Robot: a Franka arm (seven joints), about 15 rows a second.
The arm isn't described. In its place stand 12 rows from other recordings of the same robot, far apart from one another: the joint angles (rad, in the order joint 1, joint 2, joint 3, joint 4, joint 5, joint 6, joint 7), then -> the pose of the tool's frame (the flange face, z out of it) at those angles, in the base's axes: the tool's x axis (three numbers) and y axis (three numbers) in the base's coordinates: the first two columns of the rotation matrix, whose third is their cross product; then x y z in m.
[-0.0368 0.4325 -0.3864 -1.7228 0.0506 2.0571 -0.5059] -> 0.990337, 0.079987, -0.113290, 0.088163, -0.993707, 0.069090, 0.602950, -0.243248, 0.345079
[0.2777 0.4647 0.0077 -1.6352 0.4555 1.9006 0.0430] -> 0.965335, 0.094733, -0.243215, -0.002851, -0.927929, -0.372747, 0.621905, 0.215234, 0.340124
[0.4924 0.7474 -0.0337 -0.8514 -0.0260 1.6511 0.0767] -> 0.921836, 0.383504, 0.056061, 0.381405, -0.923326, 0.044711, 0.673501, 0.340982, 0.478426
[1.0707 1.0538 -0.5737 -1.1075 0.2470 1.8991 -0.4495] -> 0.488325, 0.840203, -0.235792, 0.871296, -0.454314, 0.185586, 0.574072, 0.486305, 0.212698
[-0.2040 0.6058 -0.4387 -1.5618 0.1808 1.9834 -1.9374] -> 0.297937, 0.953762, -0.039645, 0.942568, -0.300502, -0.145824, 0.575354, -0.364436, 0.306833
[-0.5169 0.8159 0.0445 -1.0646 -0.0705 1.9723 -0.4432] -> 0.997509, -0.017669, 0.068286, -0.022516, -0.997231, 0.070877, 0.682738, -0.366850, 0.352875
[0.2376 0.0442 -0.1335 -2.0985 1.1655 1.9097 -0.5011] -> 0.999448, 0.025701, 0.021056, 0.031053, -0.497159, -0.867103, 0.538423, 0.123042, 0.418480
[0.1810 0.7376 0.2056 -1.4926 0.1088 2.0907 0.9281] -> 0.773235, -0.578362, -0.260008, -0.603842, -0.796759, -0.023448, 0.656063, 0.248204, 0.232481
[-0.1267 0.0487 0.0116 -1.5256 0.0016 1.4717 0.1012] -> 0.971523, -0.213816, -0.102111, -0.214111, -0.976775, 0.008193, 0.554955, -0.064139, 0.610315
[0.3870 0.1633 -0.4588 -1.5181 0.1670 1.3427 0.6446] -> 0.708492, -0.634696, -0.308544, -0.634814, -0.764170, 0.114262, 0.568772, -0.001452, 0.549967
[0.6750 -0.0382 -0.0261 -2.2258 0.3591 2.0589 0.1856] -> 0.935309, 0.289548, -0.203370, 0.235081, -0.938080, -0.254445, 0.392539, 0.321162, 0.382473
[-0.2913 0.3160 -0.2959 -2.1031 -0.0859 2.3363 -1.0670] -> 0.839661, 0.517032, -0.166274, 0.524919, -0.851142, 0.004123, 0.476755, -0.316519, 0.268100
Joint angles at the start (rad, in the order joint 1, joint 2, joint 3, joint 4, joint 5, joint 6, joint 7): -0.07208 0.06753 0.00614 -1.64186 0.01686 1.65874 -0.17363
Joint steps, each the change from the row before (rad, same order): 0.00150 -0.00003 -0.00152 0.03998 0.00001 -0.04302 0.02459; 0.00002 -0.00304 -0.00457 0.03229 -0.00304 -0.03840 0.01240; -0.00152 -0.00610 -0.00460 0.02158 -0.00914 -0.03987 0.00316; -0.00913 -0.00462 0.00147 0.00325 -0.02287 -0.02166 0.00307; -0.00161 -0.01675 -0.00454 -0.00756 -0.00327 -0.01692 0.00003; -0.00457 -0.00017 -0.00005 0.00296 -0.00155 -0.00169 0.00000; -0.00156 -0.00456 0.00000 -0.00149 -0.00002 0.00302 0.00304; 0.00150 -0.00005 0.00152 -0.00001 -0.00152 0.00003 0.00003; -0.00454 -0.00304 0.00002 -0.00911 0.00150 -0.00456 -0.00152; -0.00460 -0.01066 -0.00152 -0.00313 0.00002 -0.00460 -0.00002; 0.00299 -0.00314 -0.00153 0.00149 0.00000 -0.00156 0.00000; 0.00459 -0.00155 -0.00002 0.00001 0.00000 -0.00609 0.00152; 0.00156 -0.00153 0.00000 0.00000 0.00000 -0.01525 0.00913; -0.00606 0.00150 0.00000 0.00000 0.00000 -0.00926 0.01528; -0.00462 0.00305 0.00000 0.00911 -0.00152 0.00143 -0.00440; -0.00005 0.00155 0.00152 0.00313 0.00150 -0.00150 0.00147
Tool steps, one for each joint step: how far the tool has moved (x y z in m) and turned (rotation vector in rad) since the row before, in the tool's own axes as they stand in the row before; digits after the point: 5 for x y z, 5 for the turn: -0.00249 -0.00078 -0.01529 0.00044 -0.00298 0.02394; -0.00417 0.00196 -0.01367 -0.00262 -0.00341 0.01633; -0.00613 0.00341 -0.01011 -0.00731 -0.01324 0.00914; -0.00463 0.00633 -0.00220 -0.02015 -0.01664 0.01177; -0.00760 0.00291 -0.00392 -0.00179 -0.00816 0.00655; -0.00062 0.00272 -0.00126 -0.00129 0.00118 0.00478; -0.00126 0.00076 -0.00197 -0.00063 0.00602 0.00466; 0.00018 -0.00148 -0.00006 -0.00172 -0.00008 -0.00287; -0.00175 0.00207 0.00308 0.00326 -0.01041 0.00273; -0.00439 0.00294 -0.00365 0.00027 0.00284 0.00624; -0.00110 -0.00090 -0.00221 -0.00052 0.00306 -0.00135; -0.00083 -0.00261 -0.00034 0.00018 -0.00444 -0.00300; -0.00202 -0.00110 0.00052 0.00154 -0.01360 0.00761; -0.00089 0.00320 0.00166 0.00185 -0.01076 0.02127; 0.00072 0.00284 -0.00270 -0.00177 0.00723 0.00050; 0.00041 -0.00092 -0.00053 0.00133 0.00026 -0.00012
